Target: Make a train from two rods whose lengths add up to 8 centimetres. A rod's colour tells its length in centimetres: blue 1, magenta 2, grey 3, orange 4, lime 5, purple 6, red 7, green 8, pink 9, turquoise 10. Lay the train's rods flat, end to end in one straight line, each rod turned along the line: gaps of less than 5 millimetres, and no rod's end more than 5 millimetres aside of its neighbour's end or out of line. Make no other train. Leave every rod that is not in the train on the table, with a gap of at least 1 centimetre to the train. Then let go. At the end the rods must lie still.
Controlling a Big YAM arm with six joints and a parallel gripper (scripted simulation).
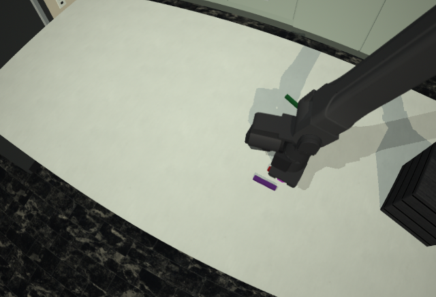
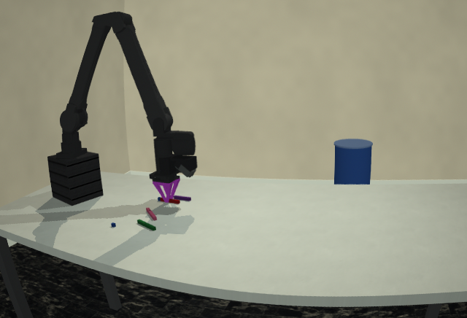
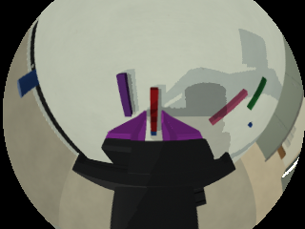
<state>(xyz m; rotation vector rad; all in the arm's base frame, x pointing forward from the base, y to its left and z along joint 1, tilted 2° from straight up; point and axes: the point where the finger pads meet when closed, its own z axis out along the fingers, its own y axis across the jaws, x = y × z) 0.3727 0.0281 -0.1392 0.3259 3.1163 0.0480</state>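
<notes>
Now: hand 1 cm short of the red rod and 1 cm above it. The rest, counted from my hand: pink rod (1 cm behind, 13 cm to the right, 1 cm below); then green rod (1 cm ahead, 22 cm to the right, 1 cm below); then purple rod (4 cm ahead, 3 cm to the left, 1 cm below).
</notes>
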